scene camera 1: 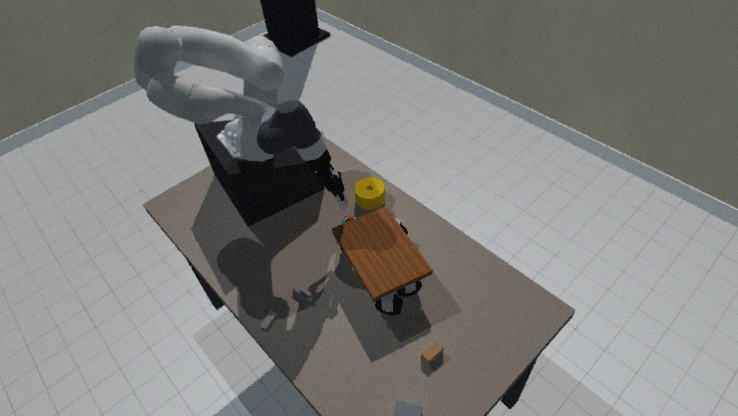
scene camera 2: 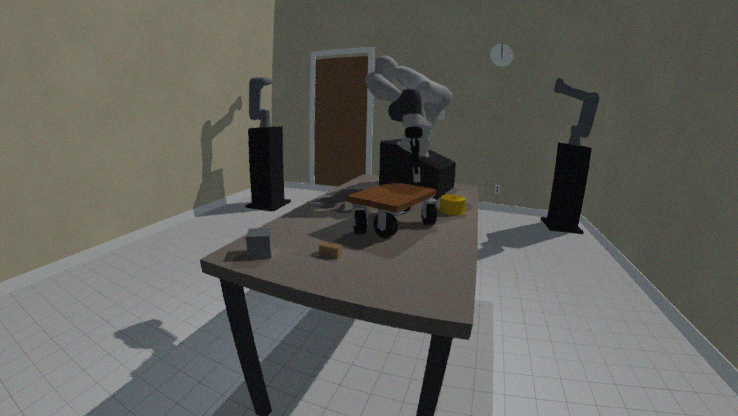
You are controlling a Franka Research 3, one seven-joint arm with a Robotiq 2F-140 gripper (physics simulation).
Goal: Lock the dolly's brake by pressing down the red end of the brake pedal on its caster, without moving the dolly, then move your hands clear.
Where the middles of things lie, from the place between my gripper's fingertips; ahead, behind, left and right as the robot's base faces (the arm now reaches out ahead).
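Scene:
Starting from the yellow cylinder [scene camera 1: 369, 192], I find my hand 160 mm to the right of it, 40 mm past it and 90 mm above it. The dolly [scene camera 1: 376, 244] is 190 mm ahead of my hand, 40 mm to the right of it and 70 mm below it. Then there is the grey block [scene camera 2: 259, 240], 590 mm ahead of my hand, 380 mm to the right and 90 mm below. Going by their middles, the grey block is the farthest from my hand of the things named here.

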